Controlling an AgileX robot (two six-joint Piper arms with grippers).
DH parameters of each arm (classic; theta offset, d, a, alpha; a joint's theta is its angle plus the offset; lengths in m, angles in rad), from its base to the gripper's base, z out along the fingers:
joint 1: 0 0.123 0 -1.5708
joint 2: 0.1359 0 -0.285 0
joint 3: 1.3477 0 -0.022 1.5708
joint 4: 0 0.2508 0 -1.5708
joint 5: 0 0 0.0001 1.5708
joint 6: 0 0.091 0 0
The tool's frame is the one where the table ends.
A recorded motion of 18 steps. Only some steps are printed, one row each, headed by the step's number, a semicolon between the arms.
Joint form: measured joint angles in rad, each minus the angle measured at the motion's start. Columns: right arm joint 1, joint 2, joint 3, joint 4, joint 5, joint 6; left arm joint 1, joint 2, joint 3, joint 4, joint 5, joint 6.
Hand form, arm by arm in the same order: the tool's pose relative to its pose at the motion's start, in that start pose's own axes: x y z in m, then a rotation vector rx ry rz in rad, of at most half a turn. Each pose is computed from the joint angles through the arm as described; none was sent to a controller.
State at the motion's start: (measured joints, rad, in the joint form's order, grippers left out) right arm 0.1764 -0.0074 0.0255 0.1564 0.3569 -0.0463; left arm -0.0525 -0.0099 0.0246 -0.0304 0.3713 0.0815
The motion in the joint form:
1: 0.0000 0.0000 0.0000 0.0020 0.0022 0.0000; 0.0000 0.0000 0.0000 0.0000 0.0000 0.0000
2: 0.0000 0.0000 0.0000 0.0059 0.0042 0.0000; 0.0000 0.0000 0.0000 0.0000 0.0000 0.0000
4: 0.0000 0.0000 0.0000 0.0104 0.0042 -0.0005; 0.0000 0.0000 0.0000 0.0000 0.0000 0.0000
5: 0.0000 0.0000 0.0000 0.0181 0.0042 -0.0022; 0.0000 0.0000 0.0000 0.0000 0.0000 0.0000
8: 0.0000 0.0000 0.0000 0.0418 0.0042 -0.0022; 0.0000 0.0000 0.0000 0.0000 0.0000 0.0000
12: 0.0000 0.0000 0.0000 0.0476 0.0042 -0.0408; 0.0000 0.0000 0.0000 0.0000 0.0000 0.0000
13: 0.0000 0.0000 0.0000 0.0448 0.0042 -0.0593; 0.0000 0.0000 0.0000 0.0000 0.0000 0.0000
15: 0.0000 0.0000 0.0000 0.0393 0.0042 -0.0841; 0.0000 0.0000 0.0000 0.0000 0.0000 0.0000
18: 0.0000 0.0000 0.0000 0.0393 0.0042 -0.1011; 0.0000 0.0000 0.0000 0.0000 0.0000 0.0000
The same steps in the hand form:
1: 0.0002 0.0001 0.0000 -0.0008 0.0022 0.0019; 0.0000 0.0000 0.0000 0.0000 0.0000 0.0000
2: 0.0004 0.0002 0.0000 -0.0023 0.0041 0.0055; 0.0000 0.0000 0.0000 0.0000 0.0000 0.0000
4: 0.0004 0.0004 0.0000 -0.0038 0.0040 0.0092; 0.0000 0.0000 0.0000 0.0000 0.0000 0.0000
5: 0.0003 0.0006 0.0000 -0.0066 0.0039 0.0147; 0.0000 0.0000 0.0000 0.0000 0.0000 0.0000
8: 0.0003 0.0014 0.0000 -0.0149 0.0035 0.0369; 0.0000 0.0000 0.0000 0.0000 0.0000 0.0000
12: 0.0003 0.0015 0.0000 -0.0170 0.0031 0.0038; 0.0000 0.0000 0.0000 0.0000 0.0000 0.0000
13: 0.0003 0.0015 0.0000 -0.0160 0.0030 -0.0174; 0.0000 0.0000 0.0000 0.0000 0.0000 0.0000
15: 0.0003 0.0013 0.0000 -0.0141 0.0030 -0.0473; 0.0000 0.0000 0.0000 0.0000 0.0000 0.0000
18: 0.0003 0.0013 0.0000 -0.0142 0.0028 -0.0643; 0.0000 0.0000 0.0000 0.0000 0.0000 0.0000

